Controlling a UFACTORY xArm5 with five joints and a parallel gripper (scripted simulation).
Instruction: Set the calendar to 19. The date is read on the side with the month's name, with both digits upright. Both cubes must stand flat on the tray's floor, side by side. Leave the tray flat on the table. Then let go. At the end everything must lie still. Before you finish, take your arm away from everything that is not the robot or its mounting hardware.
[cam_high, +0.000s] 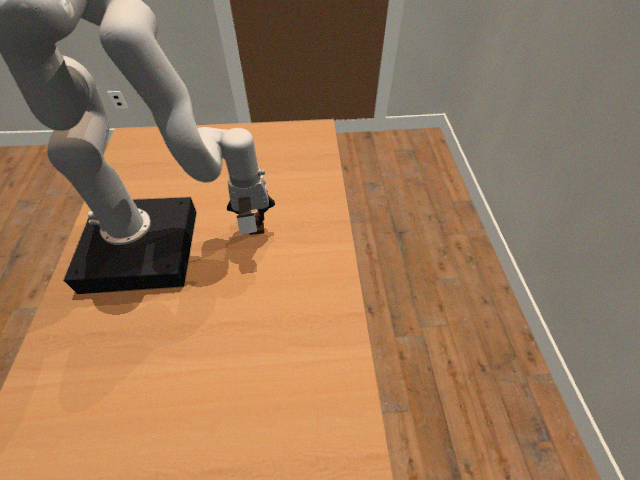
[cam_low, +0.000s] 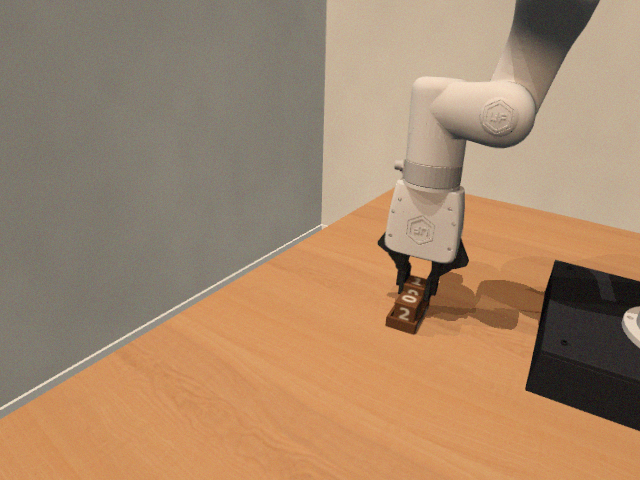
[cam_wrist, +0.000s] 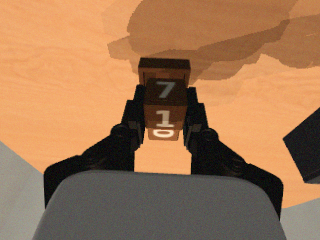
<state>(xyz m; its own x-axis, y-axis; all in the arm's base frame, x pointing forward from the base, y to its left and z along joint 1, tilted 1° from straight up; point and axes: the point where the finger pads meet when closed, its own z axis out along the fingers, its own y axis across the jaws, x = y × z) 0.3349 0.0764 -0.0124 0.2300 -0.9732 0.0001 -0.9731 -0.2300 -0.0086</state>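
Now: the tray 4 cm below my hand and 2 cm to the left of it. Also, from my hand: brown date cube 3 cm to the left, 3 cm below, 1 cm behind.
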